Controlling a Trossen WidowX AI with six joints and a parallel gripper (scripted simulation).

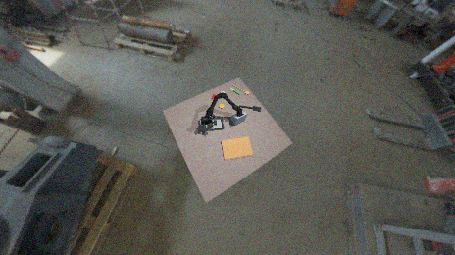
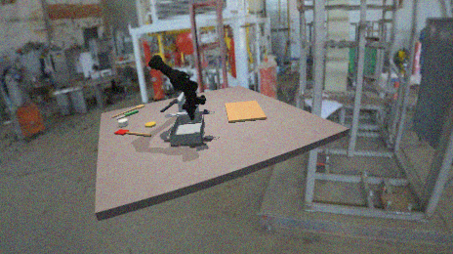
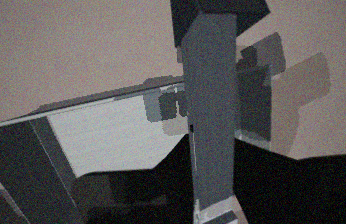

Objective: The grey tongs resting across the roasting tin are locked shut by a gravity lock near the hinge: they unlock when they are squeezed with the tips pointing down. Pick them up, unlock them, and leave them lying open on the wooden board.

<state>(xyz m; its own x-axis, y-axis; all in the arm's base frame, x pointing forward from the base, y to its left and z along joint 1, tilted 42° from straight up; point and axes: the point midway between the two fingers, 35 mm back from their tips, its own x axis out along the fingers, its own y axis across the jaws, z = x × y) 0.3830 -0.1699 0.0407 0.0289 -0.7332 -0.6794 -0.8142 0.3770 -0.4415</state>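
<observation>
Now: gripper tip 440 mm to the right of the wooden board, 120 mm past it and 90 mm above it. Also, from my gripper tip: red-headed tool (310 mm to the right, 300 mm behind, 90 mm below); then roasting tin (70 mm below, 60 mm behind, 10 mm to the right).
</observation>
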